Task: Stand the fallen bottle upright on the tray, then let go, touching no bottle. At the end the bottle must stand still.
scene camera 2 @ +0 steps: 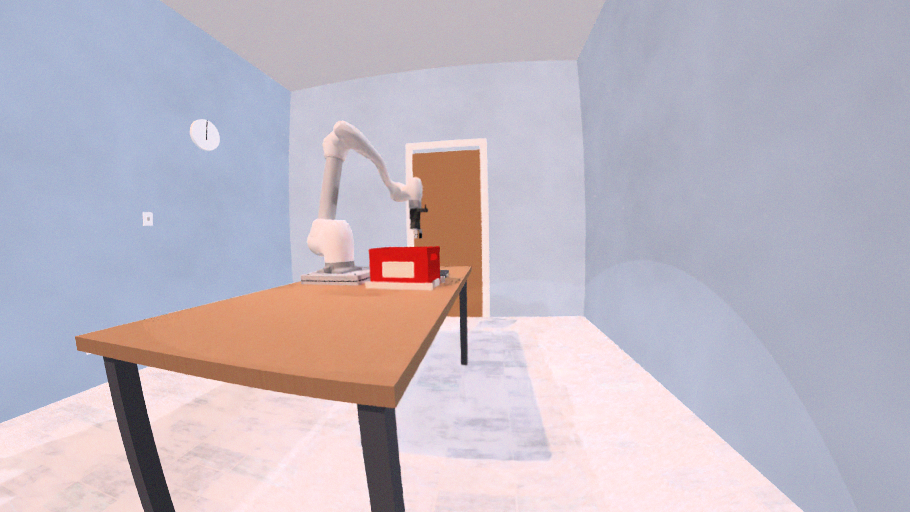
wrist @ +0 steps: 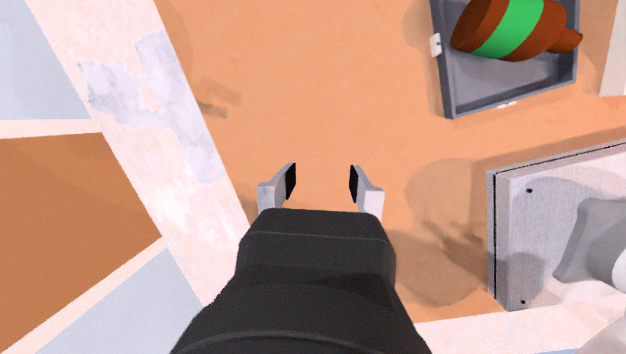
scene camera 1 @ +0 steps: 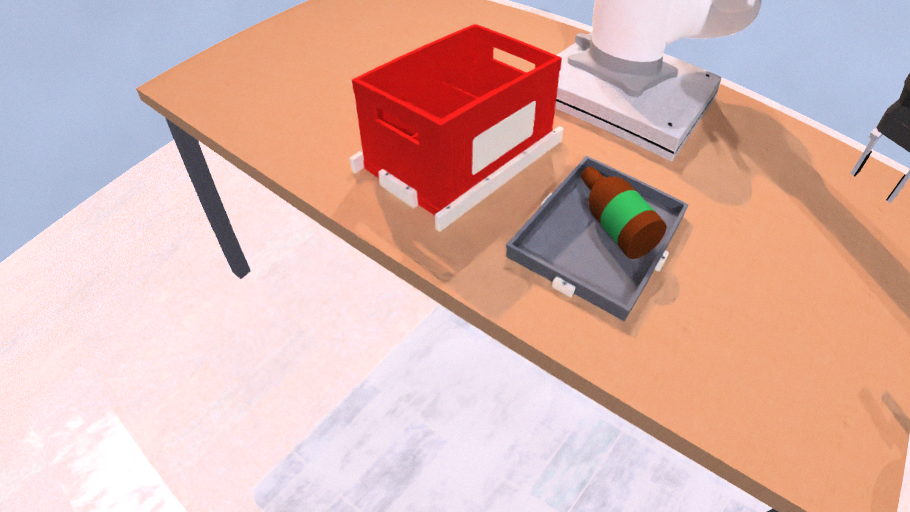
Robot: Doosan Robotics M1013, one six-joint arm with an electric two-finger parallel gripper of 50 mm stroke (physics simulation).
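Frame: origin at the arm's base, x left, y ahead, z down, level; centimetres.
Where they show: gripper, fingertip midpoint: (scene camera 2: 418,238) (wrist: 322,175) (scene camera 1: 872,185); arm's base, link origin: (scene camera 2: 340,271) (wrist: 614,239) (scene camera 1: 623,68).
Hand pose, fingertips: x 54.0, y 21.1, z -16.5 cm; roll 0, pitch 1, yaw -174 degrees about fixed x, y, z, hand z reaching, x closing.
Note:
Things, the pixels of their top centre, and the offset from my fingertips.
- brown bottle, top centre: (scene camera 1: 621,186) (wrist: 548,19) dx -29.7, dy +15.0, dz +13.7 cm
- grey tray, top centre: (scene camera 1: 606,222) (wrist: 509,17) dx -29.2, dy +17.5, dz +19.0 cm
- red crate, top centre: (scene camera 1: 460,65) (scene camera 2: 405,247) dx -57.2, dy +21.6, dz +4.1 cm
A brown bottle (scene camera 1: 625,213) (wrist: 515,25) with a green label lies on its side in the grey tray (scene camera 1: 566,271) (wrist: 515,97). In scene camera 1 its neck points to the upper left, towards the tray's back corner, and its base is at the lower right, near the tray's right wall. My gripper (scene camera 1: 879,167) (scene camera 2: 417,235) (wrist: 322,175) is open and empty. It hangs above the table, well to the right of the tray in scene camera 1 and apart from the bottle. In scene camera 2 the red crate hides the bottle and most of the tray.
A red crate (scene camera 1: 407,159) (scene camera 2: 416,252) stands left of the tray in scene camera 1, with white strips (scene camera 1: 502,181) along its foot. The arm's base plate (scene camera 1: 636,120) (wrist: 525,240) is behind the tray. The table's front edge (scene camera 1: 540,356) runs past the tray.

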